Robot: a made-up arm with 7 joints. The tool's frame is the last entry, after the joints.
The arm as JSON. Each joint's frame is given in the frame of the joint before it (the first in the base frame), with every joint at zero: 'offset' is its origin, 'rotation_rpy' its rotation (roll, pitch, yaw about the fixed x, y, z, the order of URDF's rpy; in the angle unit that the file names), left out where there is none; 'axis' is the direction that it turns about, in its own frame. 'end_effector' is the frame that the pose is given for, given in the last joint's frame.
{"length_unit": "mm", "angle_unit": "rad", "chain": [
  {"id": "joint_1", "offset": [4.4, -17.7, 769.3], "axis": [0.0, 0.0, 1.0]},
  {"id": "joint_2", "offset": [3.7, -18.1, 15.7], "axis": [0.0, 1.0, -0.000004]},
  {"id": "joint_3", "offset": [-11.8, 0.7, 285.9], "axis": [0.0, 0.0, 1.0]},
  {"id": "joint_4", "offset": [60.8, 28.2, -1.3], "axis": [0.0, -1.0, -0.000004]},
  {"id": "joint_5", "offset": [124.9, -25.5, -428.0], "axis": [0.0, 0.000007, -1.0]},
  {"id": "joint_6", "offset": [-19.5, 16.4, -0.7], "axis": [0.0, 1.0, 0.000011]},
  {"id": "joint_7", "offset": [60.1, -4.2, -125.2], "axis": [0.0, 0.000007, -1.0]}
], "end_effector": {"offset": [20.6, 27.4, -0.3], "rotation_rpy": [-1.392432, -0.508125, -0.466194]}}
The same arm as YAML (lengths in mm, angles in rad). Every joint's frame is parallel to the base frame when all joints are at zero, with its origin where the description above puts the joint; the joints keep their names.
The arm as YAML. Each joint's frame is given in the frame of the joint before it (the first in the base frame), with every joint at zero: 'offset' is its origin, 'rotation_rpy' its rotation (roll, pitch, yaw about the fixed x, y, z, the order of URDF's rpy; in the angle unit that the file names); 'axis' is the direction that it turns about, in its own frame. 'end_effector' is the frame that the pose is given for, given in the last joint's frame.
length_unit: mm
angle_unit: rad
chain:
  - id: joint_1
    offset: [4.4, -17.7, 769.3]
    rotation_rpy: [0.0, 0.0, 0.0]
    axis: "+z"
  - id: joint_2
    offset: [3.7, -18.1, 15.7]
    rotation_rpy: [0.0, 0.0, 0.0]
    axis: "+y"
  - id: joint_3
    offset: [-11.8, 0.7, 285.9]
    rotation_rpy: [0.0, 0.0, 0.0]
    axis: "+z"
  - id: joint_4
    offset: [60.8, 28.2, -1.3]
    rotation_rpy: [0.0, 0.0, 0.0]
    axis: "-y"
  - id: joint_5
    offset: [124.9, -25.5, -428.0]
    rotation_rpy: [0.0, 0.0, 0.0]
    axis: "-z"
  - id: joint_6
    offset: [-19.5, 16.4, -0.7]
    rotation_rpy: [0.0, 0.0, 0.0]
    axis: "+y"
  - id: joint_7
    offset: [60.1, -4.2, -125.2]
    rotation_rpy: [0.0, 0.0, 0.0]
    axis: "-z"
end_effector:
  offset: [20.6, 27.4, -0.3]
  rotation_rpy: [-1.3924, -0.5081, -0.4662]

